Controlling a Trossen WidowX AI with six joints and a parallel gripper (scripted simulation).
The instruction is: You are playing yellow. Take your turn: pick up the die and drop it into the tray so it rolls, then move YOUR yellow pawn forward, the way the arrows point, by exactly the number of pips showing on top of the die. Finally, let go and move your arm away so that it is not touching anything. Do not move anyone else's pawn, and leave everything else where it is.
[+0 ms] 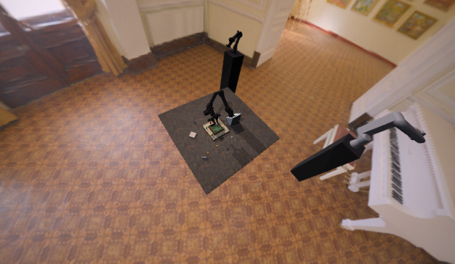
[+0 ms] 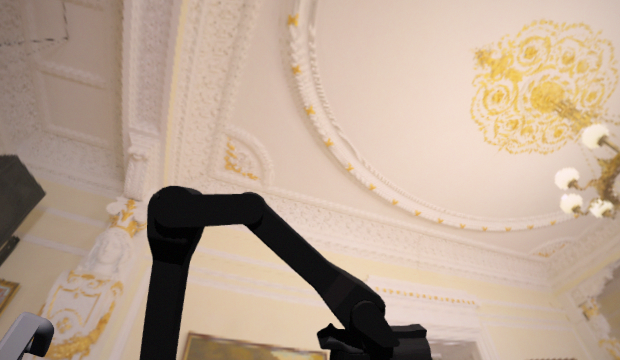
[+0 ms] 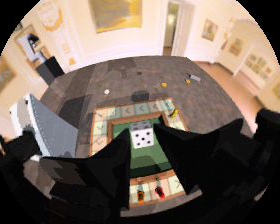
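Now: gripper tip 10 mm above the white die. Round my gripper tip: yellow pawn: 110 mm ahead, 100 mm below, 70 mm to the left; green tray: 120 mm below; green pawn: 120 mm ahead, 100 mm below, 70 mm to the right.
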